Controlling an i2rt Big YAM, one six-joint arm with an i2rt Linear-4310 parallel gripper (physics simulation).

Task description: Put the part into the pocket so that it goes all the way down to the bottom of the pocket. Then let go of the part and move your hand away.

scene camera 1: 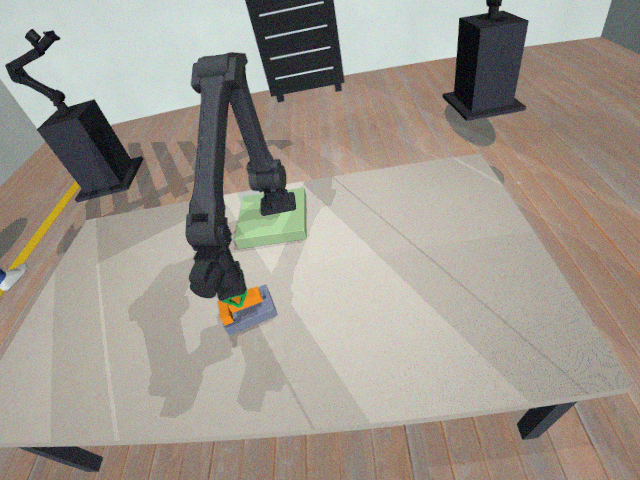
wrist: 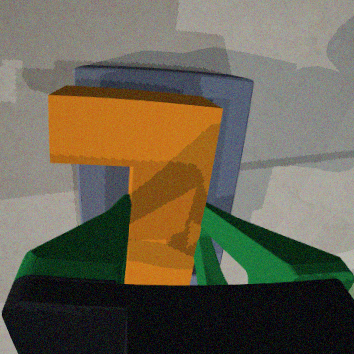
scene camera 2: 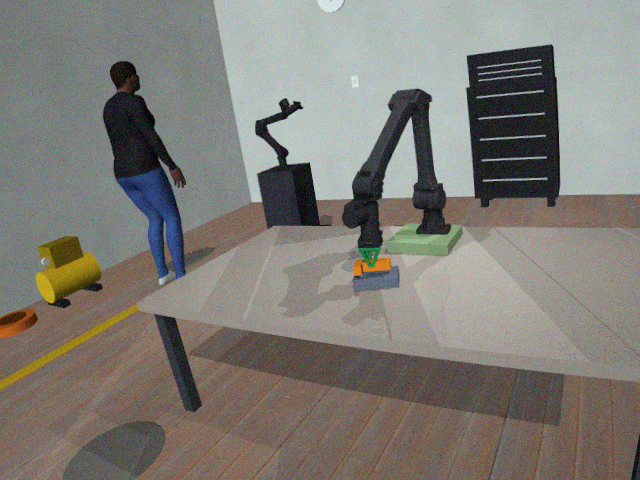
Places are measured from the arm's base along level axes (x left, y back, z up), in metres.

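Pixels of known places: gripper, between the fingertips: (scene camera 1: 239, 302) (wrist: 161, 208) (scene camera 2: 371, 265); arm's base, origin of its link: (scene camera 1: 278, 205) (scene camera 2: 433, 230).
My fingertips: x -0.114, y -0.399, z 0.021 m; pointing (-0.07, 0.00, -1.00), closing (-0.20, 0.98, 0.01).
Observation:
Ahead of a thing's pixels: the offset from my fingertips to its middle. Level surfaces: height alone.
The orange L-shaped part @(dx +0.007, dy -0.014, dz +0.003 m) (scene camera 1: 253, 296) (scene camera 2: 382, 265) (wrist: 125, 130) is held roughly level over the blue-grey block @(dx +0.009, dy +0.004, dz -0.043 m) (scene camera 1: 254, 319) (scene camera 2: 377, 283) (wrist: 241, 115) with the pocket, which lies on the table. In both scene views the part stands above the block's front wall. In the wrist view its short leg reaches past the block's left edge, and block surface shows beyond its far and right sides. Whether the part touches the rim cannot be told. The part covers much of the pocket. My gripper (scene camera 1: 237, 304) (scene camera 2: 370, 265) (wrist: 161, 208), with green fingers, is shut on the part's long leg.
The arm's base stands on a light green slab (scene camera 1: 248, 227) (scene camera 2: 418, 244) behind the block, on the beige table @(dz -0.061 m) (scene camera 1: 413, 310) (scene camera 2: 491, 310). A black drawer cabinet (scene camera 1: 299, 56) (scene camera 2: 511, 149) and a person (scene camera 2: 134, 139) are away from the table.

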